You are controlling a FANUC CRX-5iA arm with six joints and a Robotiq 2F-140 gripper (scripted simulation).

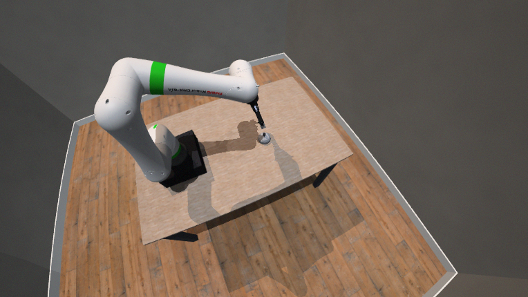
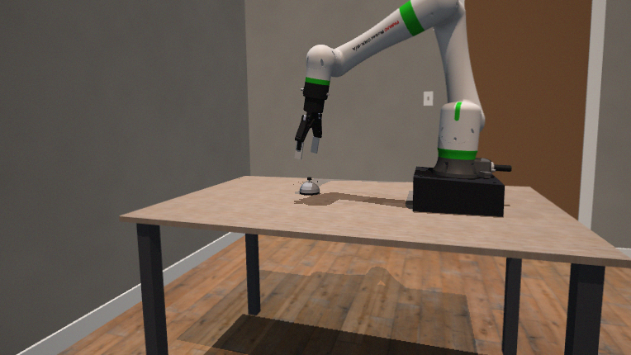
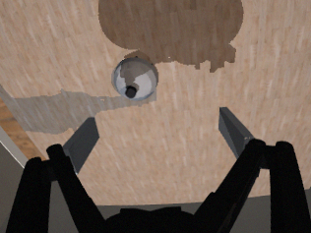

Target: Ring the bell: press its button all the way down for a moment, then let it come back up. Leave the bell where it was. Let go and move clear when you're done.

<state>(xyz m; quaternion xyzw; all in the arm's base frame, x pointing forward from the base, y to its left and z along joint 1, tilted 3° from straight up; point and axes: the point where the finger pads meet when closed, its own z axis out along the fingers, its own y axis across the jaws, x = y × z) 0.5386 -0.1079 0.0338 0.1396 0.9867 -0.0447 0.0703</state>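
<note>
The grey dome bell lies 50 mm to the right of my hand and 130 mm below it.
</note>
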